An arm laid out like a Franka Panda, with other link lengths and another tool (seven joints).
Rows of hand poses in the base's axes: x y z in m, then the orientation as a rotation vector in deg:
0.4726, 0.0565, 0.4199, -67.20, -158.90, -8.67
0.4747, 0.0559, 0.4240, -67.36, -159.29, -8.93
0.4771, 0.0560, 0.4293, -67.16, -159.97, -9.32
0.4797, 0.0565, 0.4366, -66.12, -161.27, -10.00
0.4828, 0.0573, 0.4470, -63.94, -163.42, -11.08
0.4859, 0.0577, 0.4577, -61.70, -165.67, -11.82
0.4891, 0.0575, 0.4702, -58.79, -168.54, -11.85
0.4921, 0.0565, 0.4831, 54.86, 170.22, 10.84
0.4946, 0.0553, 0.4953, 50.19, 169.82, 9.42
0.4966, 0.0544, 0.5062, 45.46, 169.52, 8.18
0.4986, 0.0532, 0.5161, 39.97, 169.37, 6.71
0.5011, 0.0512, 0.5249, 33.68, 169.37, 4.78
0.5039, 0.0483, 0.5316, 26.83, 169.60, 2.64
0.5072, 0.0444, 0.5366, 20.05, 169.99, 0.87
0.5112, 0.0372, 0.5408, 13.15, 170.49, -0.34
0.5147, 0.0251, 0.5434, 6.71, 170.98, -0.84
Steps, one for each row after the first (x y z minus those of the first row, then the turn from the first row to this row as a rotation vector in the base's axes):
0.0021, -0.0006, 0.0041, -0.02, -0.46, -0.03
0.0045, -0.0005, 0.0094, -0.01, -1.10, 0.22
0.0071, 0.0000, 0.0167, 0.08, -2.10, 1.11
0.0102, 0.0008, 0.0271, 0.28, -3.63, 2.84
0.0133, 0.0012, 0.0378, 0.22, -5.16, 4.62
0.0165, 0.0010, 0.0503, -0.39, -6.88, 6.93
0.0195, 0.0000, 0.0632, -1.63, -8.60, 9.60
0.0220, -0.0012, 0.0754, -3.01, -10.16, 12.35
0.0240, -0.0021, 0.0863, -4.20, -11.58, 15.22
0.0260, -0.0033, 0.0962, -5.50, -12.90, 18.65
0.0285, -0.0053, 0.1050, -7.00, -13.99, 22.72
0.0313, -0.0082, 0.1117, -8.49, -14.71, 27.26
0.0346, -0.0121, 0.1167, -9.58, -15.09, 31.82
0.0386, -0.0193, 0.1209, -10.18, -15.26, 36.49
0.0421, -0.0314, 0.1235, -10.22, -15.32, 40.83

